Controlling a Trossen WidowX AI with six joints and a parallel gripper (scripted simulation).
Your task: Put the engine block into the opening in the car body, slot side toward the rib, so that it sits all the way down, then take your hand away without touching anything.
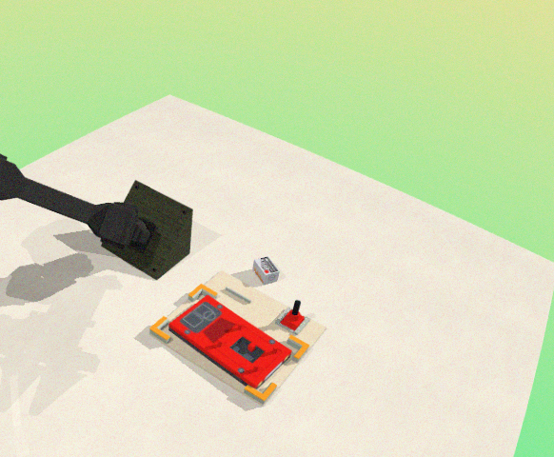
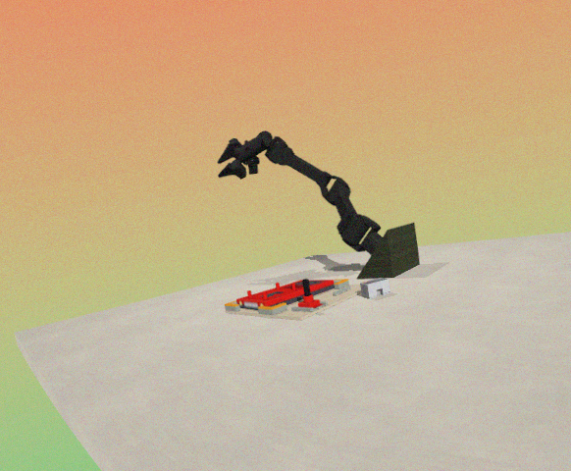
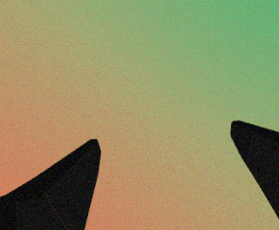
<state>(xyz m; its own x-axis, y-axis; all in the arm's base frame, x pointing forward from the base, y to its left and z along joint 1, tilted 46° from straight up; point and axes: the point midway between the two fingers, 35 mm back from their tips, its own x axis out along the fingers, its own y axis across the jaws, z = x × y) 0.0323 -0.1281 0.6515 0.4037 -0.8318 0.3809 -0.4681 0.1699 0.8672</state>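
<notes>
The engine block lies 230 mm ahead of my gripper tip, 690 mm to the left of it and 390 mm below it.
</notes>
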